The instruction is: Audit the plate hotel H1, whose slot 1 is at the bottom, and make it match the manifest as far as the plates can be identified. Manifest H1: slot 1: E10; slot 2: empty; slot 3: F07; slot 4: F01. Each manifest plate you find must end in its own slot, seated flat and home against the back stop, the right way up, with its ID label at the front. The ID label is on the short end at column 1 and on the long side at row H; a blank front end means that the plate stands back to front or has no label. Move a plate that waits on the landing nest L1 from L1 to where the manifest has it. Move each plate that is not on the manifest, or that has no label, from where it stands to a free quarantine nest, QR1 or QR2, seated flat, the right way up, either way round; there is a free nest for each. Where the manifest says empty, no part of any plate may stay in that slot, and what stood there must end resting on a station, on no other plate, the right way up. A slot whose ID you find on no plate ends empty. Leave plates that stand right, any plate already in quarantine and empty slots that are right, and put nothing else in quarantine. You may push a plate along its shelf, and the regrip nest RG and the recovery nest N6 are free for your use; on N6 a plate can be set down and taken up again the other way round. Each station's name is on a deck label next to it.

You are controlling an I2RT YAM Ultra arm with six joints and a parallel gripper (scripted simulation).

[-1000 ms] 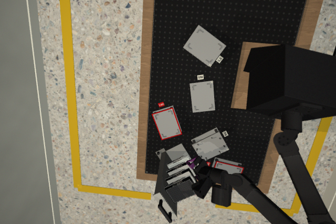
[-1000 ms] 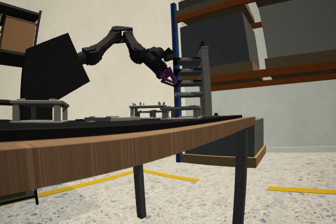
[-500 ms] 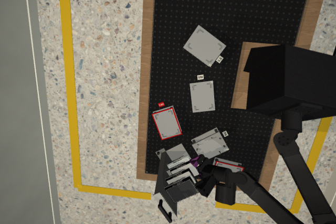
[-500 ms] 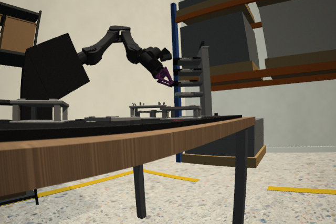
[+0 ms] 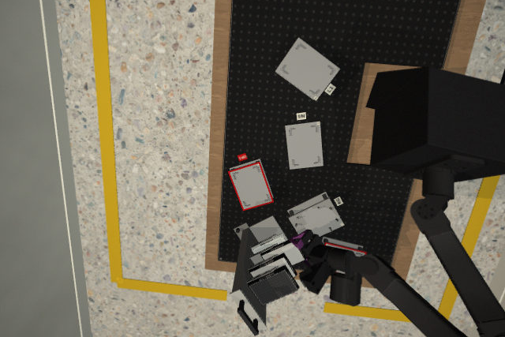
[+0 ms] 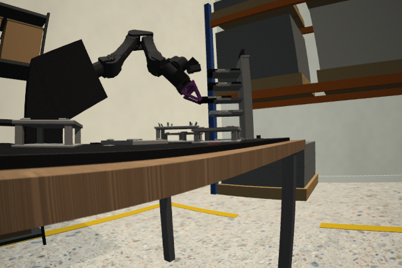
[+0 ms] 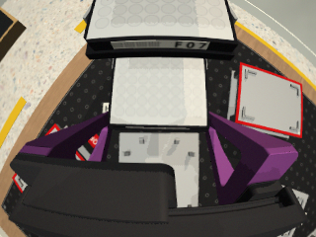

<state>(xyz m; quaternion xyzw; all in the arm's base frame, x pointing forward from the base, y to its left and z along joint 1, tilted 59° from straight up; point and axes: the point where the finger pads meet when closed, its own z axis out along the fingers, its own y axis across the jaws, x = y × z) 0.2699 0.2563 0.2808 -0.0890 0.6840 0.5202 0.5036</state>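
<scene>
My hand is 70 mm past the regrip nest RG, 60 mm to the left of it and 100 mm above it. The rest, counted from my hand: H1 deck label: 30 mm behind, 100 mm to the left, 160 mm below; then plate hotel H1: 140 mm ahead, 110 mm to the left; then white well plate: 70 mm ahead, 60 mm to the left, 50 mm below.
</scene>
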